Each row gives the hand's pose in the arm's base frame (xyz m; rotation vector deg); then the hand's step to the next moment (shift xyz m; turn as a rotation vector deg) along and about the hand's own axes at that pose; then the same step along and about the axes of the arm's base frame.
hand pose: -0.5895 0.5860 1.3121 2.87 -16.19 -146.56
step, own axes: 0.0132 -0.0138 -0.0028 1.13 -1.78 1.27
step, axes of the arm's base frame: -0.0182 0.0037 -0.0053 -2.02 1.10 0.89
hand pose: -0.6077 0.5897 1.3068 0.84 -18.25 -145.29
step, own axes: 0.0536 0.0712 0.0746 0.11 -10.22 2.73
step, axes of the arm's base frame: -0.0116 -0.0701 0.0920 -5.90 8.77 0.31
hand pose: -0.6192 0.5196 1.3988 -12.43 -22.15 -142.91
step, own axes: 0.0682 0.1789 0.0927 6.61 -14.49 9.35
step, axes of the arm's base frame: 0.0560 -0.1461 0.1441 -13.21 10.73 7.17
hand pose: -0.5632 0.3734 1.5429 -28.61 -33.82 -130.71
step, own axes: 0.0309 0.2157 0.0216 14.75 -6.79 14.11
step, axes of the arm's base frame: 0.1390 -0.1429 0.0907 -12.25 3.96 17.24
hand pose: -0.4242 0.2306 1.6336 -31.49 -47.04 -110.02
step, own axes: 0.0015 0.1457 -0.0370 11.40 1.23 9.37
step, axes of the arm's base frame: 0.1277 -0.0763 0.0218 -3.75 -0.21 14.32
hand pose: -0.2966 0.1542 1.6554 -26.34 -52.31 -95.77
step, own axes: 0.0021 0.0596 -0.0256 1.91 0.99 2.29
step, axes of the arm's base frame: 0.0594 -0.0257 0.0052 0.00 0.45 3.11
